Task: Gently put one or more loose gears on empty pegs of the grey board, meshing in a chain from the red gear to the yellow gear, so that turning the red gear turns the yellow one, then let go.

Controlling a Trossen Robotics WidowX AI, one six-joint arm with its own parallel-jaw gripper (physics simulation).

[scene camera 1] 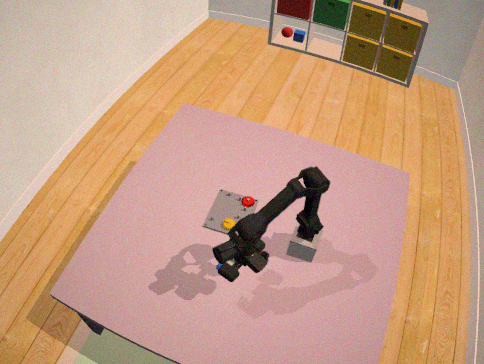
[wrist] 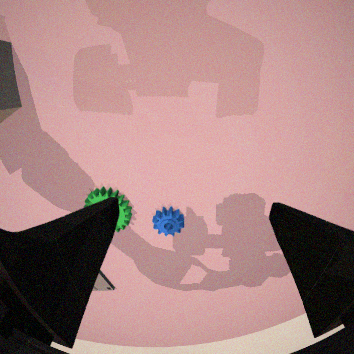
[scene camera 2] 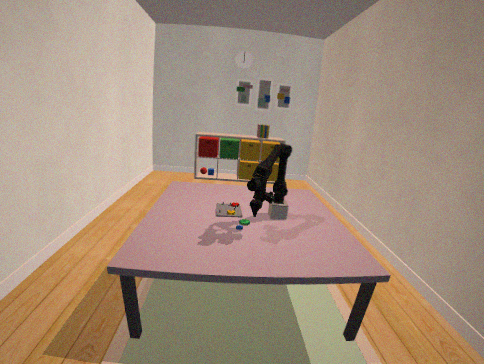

Note:
My gripper point(scene camera 1: 239, 269) is open, holding nothing. Also in view: a green gear point(wrist: 96, 195).
My gripper is seen too in the wrist view point(wrist: 198, 208).

